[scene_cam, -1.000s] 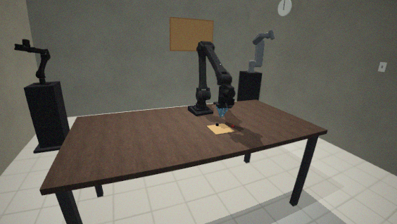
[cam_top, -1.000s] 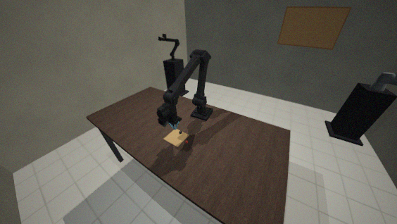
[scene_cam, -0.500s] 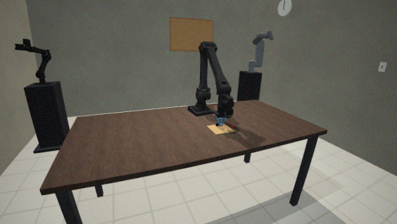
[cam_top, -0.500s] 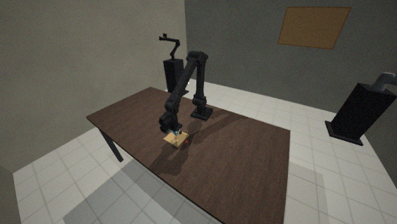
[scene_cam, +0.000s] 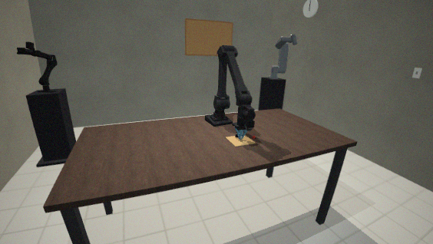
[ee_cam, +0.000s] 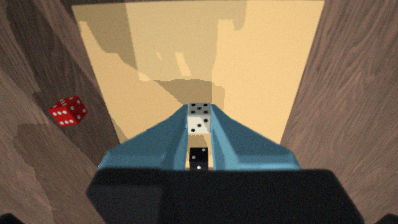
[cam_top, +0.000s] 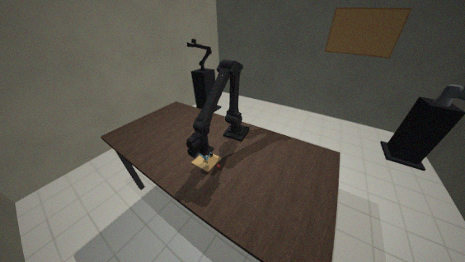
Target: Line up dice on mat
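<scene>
Right now the white die is right at my hand. Also, from my hand: black die (50 mm behind, 10 mm below); red die (100 mm to the left, 10 mm below); tan mat (20 mm below).
</scene>
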